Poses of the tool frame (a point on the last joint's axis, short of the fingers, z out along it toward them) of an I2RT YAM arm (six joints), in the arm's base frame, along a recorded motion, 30 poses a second.
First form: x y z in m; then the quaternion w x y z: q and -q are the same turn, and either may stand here.
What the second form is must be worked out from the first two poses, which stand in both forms.
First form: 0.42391 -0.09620 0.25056 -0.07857 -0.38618 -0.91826 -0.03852
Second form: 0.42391 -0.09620 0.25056 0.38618 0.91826 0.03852 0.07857
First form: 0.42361 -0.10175 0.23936 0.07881 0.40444 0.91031 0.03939
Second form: 0.42361 -0.10175 0.23936 0.40444 0.91031 0.03939 0.07881
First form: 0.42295 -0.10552 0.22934 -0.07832 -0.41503 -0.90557 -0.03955
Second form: 0.42295 -0.10552 0.22934 0.41503 0.90557 0.03955 0.07832
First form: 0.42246 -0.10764 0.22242 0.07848 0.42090 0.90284 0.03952
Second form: 0.42246 -0.10764 0.22242 0.42090 0.90284 0.03952 0.07848
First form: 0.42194 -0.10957 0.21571 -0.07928 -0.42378 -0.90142 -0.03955
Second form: 0.42194 -0.10957 0.21571 0.42378 0.90142 0.03955 0.07928
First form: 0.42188 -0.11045 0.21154 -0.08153 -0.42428 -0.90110 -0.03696
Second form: 0.42188 -0.11045 0.21154 0.42428 0.90110 0.03696 0.08153
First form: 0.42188 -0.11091 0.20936 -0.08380 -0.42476 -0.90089 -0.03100
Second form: 0.42188 -0.11091 0.20936 0.42476 0.90089 0.03100 0.08380
